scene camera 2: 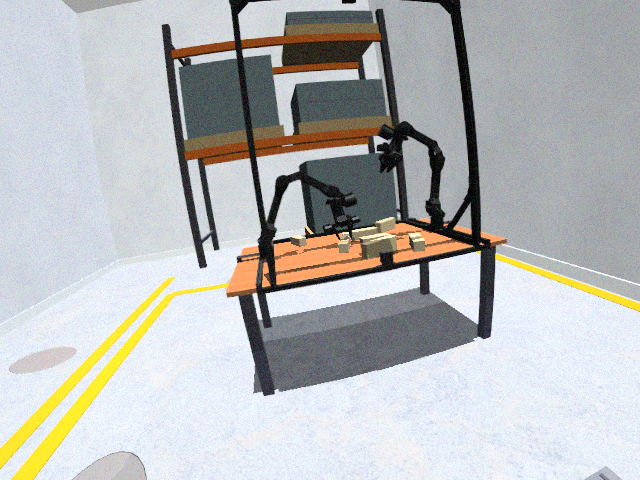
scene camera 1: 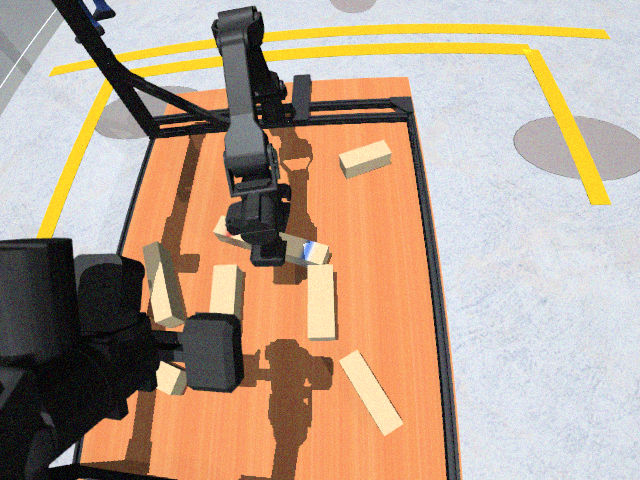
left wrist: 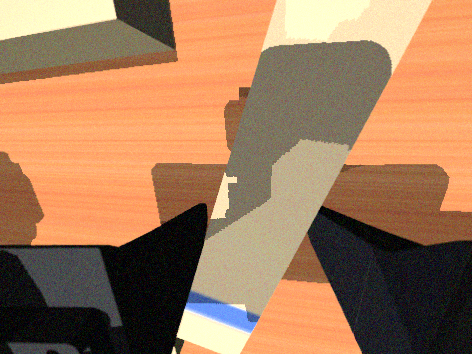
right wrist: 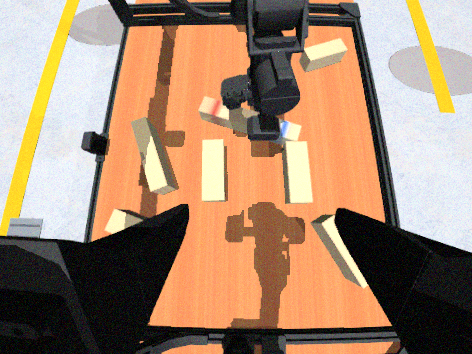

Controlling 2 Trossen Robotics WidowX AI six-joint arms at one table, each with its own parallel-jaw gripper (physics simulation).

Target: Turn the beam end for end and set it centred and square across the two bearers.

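Frame: origin at the left arm's base, x up, y back, z right, level; centimetres.
Seen in the pictures: left gripper, between the fingertips: (scene camera 1: 280,245) (left wrist: 254,210); right gripper, between the fingertips: (scene camera 2: 383,172) (scene camera 1: 181,318) (right wrist: 261,212); left arm's base, origin of its link: (scene camera 1: 274,113) (right wrist: 240,10); right arm's base, origin of its link: (scene camera 2: 437,227) (right wrist: 238,353).
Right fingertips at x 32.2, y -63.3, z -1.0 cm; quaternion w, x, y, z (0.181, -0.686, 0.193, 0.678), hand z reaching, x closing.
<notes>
Offsets run from my right fingertips to a thing's top centre.
The pale beam @(dx -29.7, dy +23.6, dz -1.4 cm) (scene camera 1: 294,248) (left wrist: 310,100) (right wrist: 220,115) has a red band near its left end and a blue band near its right end in scene camera 1. It lies askew beyond two parallel upright-running bearers, the left one @(dx -29.4, dy +10.5, dz +7.2 cm) (scene camera 1: 224,289) (left wrist: 55,15) (right wrist: 213,170) and the right one @(dx -29.4, dy +10.2, dz -12.6 cm) (scene camera 1: 321,302) (right wrist: 297,172), its blue end close to the right one's far end. My left gripper (left wrist: 254,210) (scene camera 2: 344,231) is shut on the beam, nearer the blue end, with a finger against each side. My right gripper (right wrist: 261,212) (scene camera 2: 383,165) is open and empty, high above the table. The left arm hides the beam's middle in scene camera 1.
Loose pale blocks lie around: one @(dx -29.7, dy +45.4, dz -22.9 cm) (scene camera 1: 364,157) at the upper right, one @(dx -27.8, dy +14.0, dz +22.0 cm) (scene camera 1: 164,289) left of the bearers, one @(dx -29.4, dy -3.7, dz +22.4 cm) (scene camera 1: 170,378) at the lower left, a thin one @(dx -27.8, dy -6.9, dz -21.5 cm) (scene camera 1: 371,392) at the lower right. A black frame (scene camera 1: 431,258) edges the table.
</notes>
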